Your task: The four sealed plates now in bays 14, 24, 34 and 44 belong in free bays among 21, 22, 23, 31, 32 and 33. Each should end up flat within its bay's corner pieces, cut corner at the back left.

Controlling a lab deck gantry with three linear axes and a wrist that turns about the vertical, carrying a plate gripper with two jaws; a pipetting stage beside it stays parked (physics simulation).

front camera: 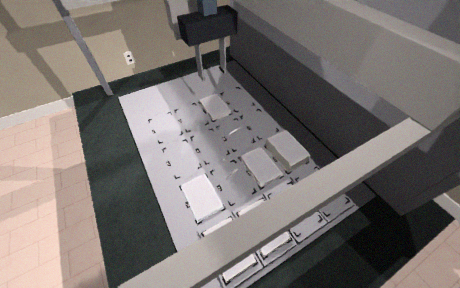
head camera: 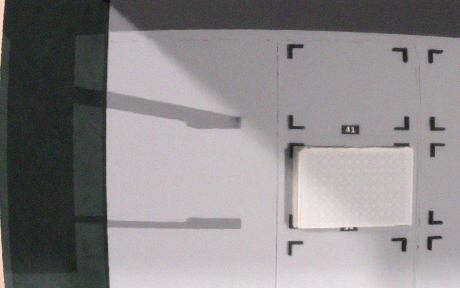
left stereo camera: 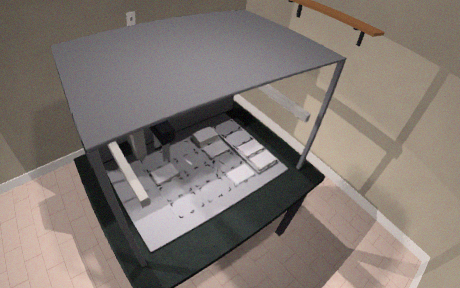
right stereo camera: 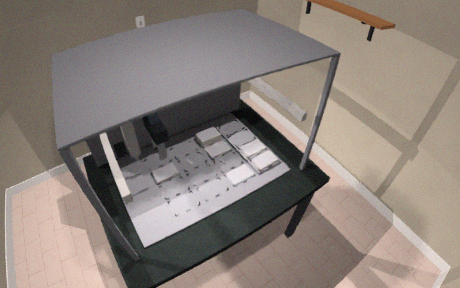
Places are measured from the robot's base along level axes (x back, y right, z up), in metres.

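Pixels of known places: gripper, fingertip midpoint: (front camera: 212,74) (left stereo camera: 162,153) (right stereo camera: 160,153); robot's base, link origin: (front camera: 149,120) (left stereo camera: 180,217) (right stereo camera: 176,215).
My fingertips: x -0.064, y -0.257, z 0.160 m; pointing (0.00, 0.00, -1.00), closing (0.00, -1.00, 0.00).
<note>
Ahead of a thing's pixels: the offset from my fingertips to its top centre. "pt": to the spot under its first point.
A sealed plate @[dx +0.000, dy +0.000, dz -0.146 m] (front camera: 215,106) (head camera: 356,187) (left stereo camera: 164,174) (right stereo camera: 165,173) looks flat in bay 31; its cut corner is not clear. Another plate @[dx -0.328, dy +0.000, dz -0.146 m] (front camera: 261,167) (left stereo camera: 216,148) (right stereo camera: 218,149) is in bay 33. The plates in bay 14 @[pt dx -0.548, dy +0.213, dz -0.131 m] (front camera: 240,268) (left stereo camera: 265,160) (right stereo camera: 265,160) and bay 24 @[pt dx -0.550, dy +0.108, dz -0.131 m] (front camera: 276,245) (left stereo camera: 250,146) (right stereo camera: 252,146) lie partly behind the beam in the front view. Bays 34 and 44 hold no plate. My gripper (front camera: 212,74) is open and empty, raised left of bay 31; two separate jaw shadows show in the head view.
A tall pale box @[dx -0.328, dy -0.107, dz -0.118 m] (front camera: 288,150) (left stereo camera: 206,135) (right stereo camera: 208,135) stands in bay 43. A white plate @[dx -0.328, dy +0.214, dz -0.146 m] (front camera: 202,197) (left stereo camera: 240,174) (right stereo camera: 240,174) is in bay 13. Small pale slivers lie around bay 32 @[pt dx -0.154, dy -0.003, dz -0.156 m] (front camera: 235,131) and bay 23 @[pt dx -0.306, dy +0.098, dz -0.157 m] (front camera: 231,174). A beam (front camera: 300,195) crosses the front view.
</note>
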